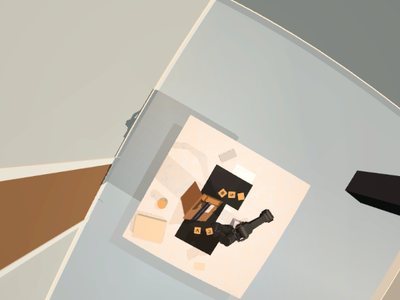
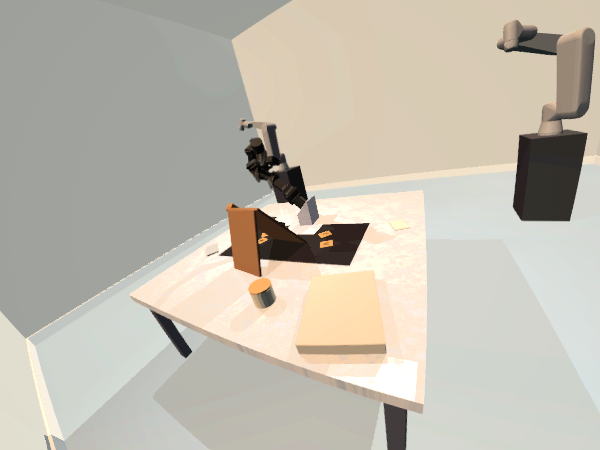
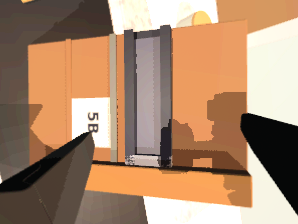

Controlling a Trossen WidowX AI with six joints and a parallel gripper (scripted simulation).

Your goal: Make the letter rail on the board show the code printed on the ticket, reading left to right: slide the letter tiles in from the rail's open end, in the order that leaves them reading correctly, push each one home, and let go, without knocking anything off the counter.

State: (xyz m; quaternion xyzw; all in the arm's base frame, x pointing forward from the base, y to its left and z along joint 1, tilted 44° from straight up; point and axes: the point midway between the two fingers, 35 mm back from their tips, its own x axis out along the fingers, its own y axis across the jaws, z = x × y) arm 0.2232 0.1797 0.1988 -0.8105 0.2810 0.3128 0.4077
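Now: the letter tile 32 cm below my gripper tip, 17 cm to the right of it and 1 cm behind it. Also, from my gripper tip: black mat (32 cm below, 7 cm behind, 1 cm to the left); grey block (47 cm to the right, 32 cm below, 15 cm ahead); white ticket (22 cm below, 3 cm ahead, 1 cm to the right).
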